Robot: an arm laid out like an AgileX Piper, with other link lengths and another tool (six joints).
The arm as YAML. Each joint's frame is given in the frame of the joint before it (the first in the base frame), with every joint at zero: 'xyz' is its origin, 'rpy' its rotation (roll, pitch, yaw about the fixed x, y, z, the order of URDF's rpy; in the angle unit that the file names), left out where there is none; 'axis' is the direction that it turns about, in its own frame. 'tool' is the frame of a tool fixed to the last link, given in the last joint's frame.
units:
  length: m
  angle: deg
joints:
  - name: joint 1
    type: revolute
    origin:
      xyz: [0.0, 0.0, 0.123]
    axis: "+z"
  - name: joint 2
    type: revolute
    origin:
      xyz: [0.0, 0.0, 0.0]
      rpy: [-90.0, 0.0, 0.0]
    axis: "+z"
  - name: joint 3
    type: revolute
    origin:
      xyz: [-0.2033, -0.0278, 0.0]
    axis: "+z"
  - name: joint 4
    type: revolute
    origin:
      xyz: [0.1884, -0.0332, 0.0]
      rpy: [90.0, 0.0, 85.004]
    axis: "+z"
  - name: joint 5
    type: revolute
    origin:
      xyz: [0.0, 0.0, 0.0]
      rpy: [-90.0, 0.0, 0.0]
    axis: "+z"
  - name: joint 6
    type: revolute
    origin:
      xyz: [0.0, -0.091, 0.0]
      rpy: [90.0, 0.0, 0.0]
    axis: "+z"
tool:
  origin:
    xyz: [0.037, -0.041, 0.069]
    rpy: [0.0, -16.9, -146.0]
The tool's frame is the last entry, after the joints.
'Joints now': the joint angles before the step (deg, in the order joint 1, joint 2, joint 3, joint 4, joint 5, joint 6). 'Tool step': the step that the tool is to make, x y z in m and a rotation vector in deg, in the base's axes. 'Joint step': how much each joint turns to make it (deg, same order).
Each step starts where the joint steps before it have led.
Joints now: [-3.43 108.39 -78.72 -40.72 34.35 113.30]
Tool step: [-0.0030 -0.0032 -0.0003 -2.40 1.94 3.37]
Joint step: [-0.01 0.00 0.00 0.25 0.05 -4.78]
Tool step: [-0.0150 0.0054 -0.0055 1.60 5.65 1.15]
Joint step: [0.00 -0.07 0.03 7.12 3.69 -7.99]
